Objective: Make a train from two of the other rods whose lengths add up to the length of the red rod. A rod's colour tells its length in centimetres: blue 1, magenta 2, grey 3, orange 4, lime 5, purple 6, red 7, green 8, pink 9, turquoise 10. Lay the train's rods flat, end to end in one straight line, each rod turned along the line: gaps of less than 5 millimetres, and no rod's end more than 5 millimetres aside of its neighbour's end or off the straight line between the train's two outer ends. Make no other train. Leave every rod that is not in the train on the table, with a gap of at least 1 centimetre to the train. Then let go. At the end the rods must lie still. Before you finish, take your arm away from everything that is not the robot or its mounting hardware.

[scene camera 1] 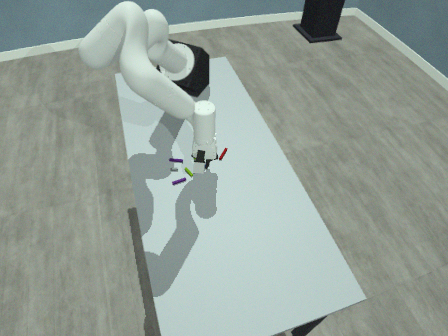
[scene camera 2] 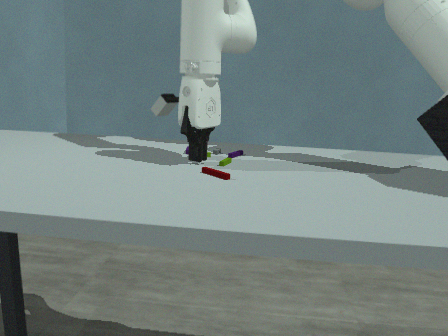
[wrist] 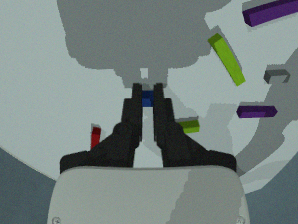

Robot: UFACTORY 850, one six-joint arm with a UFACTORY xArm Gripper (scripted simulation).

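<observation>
The scene shows a lime rod (wrist: 216, 41) together with the gripper (wrist: 147, 95).
</observation>
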